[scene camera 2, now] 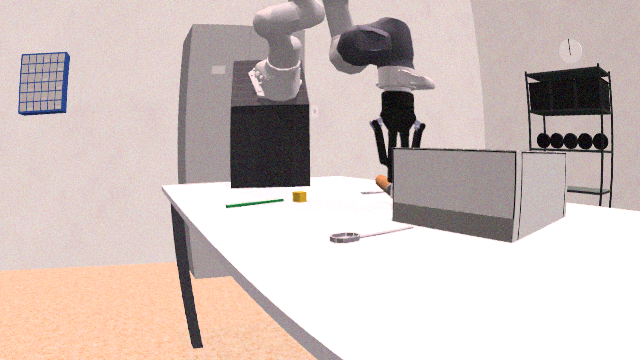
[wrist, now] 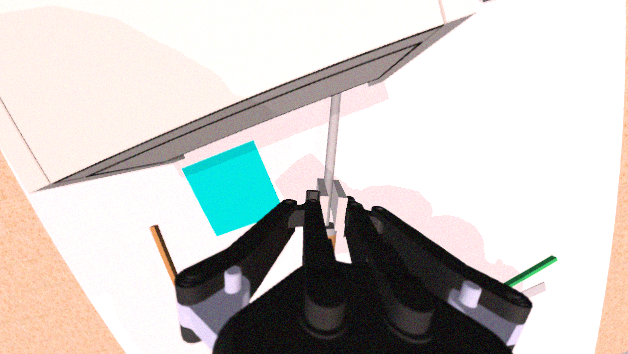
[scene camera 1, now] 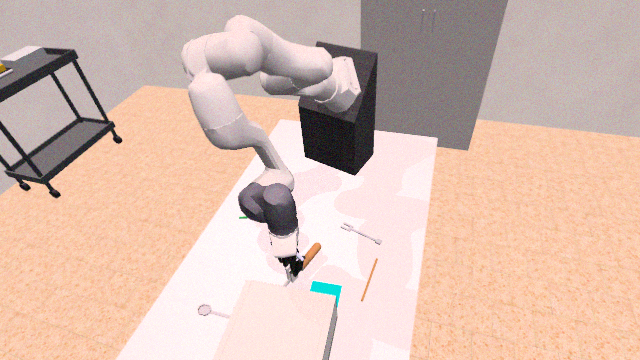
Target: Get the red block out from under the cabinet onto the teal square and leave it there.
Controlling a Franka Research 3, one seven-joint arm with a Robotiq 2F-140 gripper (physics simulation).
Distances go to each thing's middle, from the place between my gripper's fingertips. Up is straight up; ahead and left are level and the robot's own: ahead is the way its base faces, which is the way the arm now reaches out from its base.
Right now the teal square (wrist: 233, 188) is 70 mm ahead of my hand, 100 mm to the left of it and 20 mm below it. The rest, counted from my hand: hooked rod (wrist: 336, 99) 30 mm ahead, 20 mm to the right, 10 mm above.
